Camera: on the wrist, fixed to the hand. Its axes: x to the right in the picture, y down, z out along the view.
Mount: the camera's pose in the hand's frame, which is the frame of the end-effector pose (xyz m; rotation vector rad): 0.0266 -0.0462 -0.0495 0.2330 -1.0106 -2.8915
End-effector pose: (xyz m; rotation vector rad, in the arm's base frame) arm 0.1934 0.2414 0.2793 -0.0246 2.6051 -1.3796
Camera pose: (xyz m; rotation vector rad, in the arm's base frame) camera 0.1550 0.2529 0.3400 2.8047 0.1275 0.4930
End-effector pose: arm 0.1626 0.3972 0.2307 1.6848 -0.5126 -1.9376
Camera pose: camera 0.2027 0.4204 0.1746 0.0344 -0.9510 0.9930
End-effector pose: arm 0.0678 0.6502 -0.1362 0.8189 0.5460 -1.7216
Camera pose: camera 0.0318 0.6822 -0.1907 0.9265 -0.2260 1.5470
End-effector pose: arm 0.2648 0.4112 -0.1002 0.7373 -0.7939 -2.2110
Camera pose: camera 0.2639 0.4029 -0.1725 -0.0882 -0.1678 0.8523
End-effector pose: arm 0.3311 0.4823 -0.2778 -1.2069 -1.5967 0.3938
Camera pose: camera 0.3523 0.4693 -0.2094 -2.1991 2.0538 0.8450
